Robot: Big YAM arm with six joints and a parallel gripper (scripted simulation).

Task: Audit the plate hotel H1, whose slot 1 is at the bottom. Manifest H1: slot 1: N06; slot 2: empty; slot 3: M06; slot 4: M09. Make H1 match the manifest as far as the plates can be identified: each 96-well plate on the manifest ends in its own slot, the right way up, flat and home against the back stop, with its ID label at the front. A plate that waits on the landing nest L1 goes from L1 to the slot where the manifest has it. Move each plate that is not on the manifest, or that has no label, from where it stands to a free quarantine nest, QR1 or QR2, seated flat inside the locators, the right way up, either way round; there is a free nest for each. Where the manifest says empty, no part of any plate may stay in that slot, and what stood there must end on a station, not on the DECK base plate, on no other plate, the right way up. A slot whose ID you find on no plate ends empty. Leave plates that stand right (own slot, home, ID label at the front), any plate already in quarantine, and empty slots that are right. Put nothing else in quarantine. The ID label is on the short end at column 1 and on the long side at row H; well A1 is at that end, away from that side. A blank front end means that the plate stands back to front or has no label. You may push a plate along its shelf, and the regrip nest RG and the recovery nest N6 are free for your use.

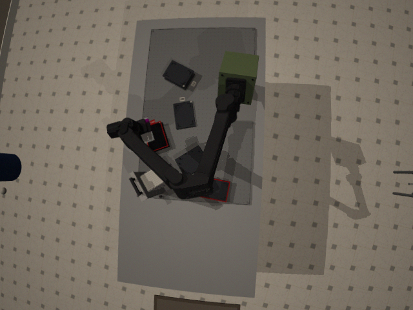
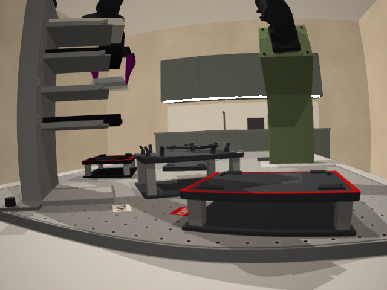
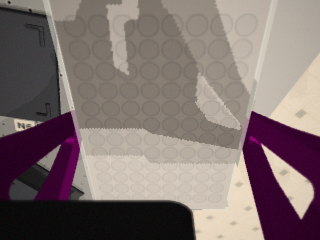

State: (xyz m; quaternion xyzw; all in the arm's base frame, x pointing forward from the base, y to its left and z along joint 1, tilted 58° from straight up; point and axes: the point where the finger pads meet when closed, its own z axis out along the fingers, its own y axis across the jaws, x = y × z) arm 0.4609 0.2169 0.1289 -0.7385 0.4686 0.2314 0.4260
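Now: the quarantine nest QR1 20 cm below my hand. Round my hand: clear 96-well plate: right at my hand; white well plate: 23 cm to the left, 12 cm behind, 4 cm above; nest N6: 23 cm below, 16 cm to the right, 15 cm behind.
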